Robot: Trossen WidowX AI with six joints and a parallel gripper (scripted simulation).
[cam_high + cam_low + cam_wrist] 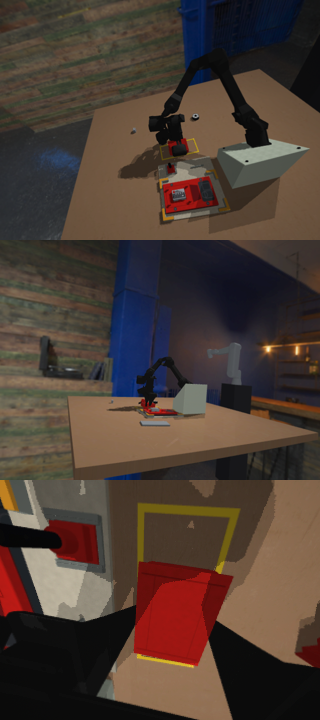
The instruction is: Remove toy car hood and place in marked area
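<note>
My gripper tip is right at the hood. The rest, counted from my gripper tip: grey nut (25 cm ahead, 16 cm to the right, 1 cm below); small wheel (20 cm to the right, 12 cm behind, 1 cm below).
</note>
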